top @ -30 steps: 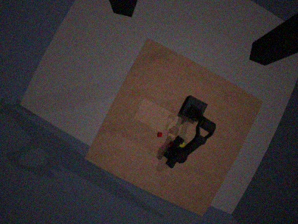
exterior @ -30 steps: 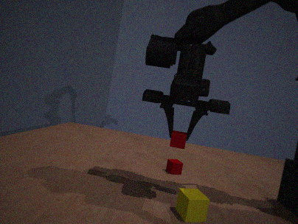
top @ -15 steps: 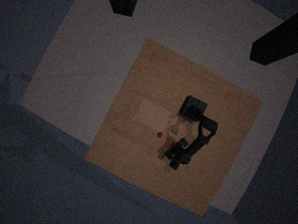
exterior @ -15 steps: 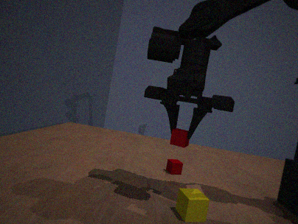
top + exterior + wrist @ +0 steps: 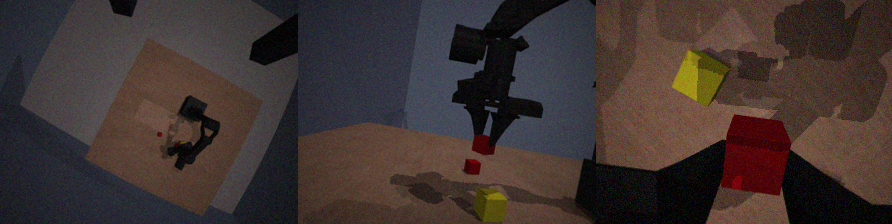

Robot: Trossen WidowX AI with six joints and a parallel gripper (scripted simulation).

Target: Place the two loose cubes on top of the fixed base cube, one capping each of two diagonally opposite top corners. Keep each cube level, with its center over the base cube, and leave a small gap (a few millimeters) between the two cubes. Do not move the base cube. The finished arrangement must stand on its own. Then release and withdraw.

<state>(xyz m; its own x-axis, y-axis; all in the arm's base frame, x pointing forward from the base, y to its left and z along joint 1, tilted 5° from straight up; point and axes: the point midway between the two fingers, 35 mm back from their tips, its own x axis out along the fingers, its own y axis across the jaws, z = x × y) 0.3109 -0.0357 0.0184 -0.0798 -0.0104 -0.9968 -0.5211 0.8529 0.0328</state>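
The yellow base cube is 10 mm behind my gripper tip, 60 mm to the left of it and 90 mm below it.
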